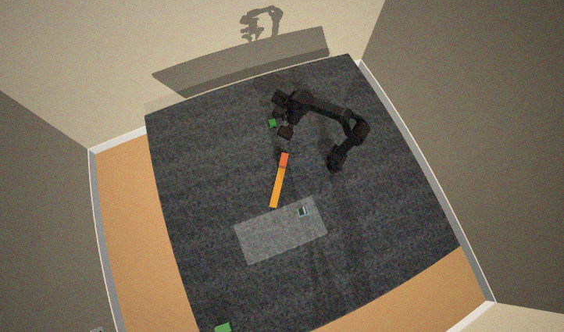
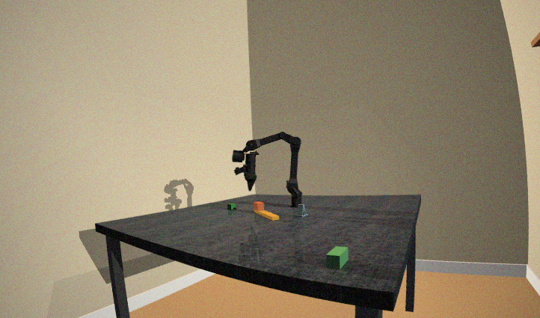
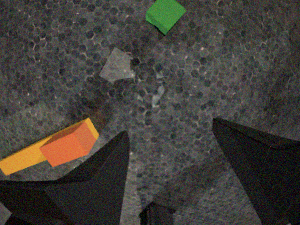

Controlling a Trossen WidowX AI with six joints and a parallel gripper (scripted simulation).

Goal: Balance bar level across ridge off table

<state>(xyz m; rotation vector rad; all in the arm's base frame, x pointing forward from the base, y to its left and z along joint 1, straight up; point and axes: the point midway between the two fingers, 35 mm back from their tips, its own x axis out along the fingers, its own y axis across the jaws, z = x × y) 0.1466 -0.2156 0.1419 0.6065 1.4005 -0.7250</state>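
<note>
My gripper tip is now 50 mm short of the small green cube, 100 mm to the left of it and 90 mm above it. Also, from my gripper tip: larger green block 590 mm ahead, 720 mm to the left, 90 mm below.
</note>
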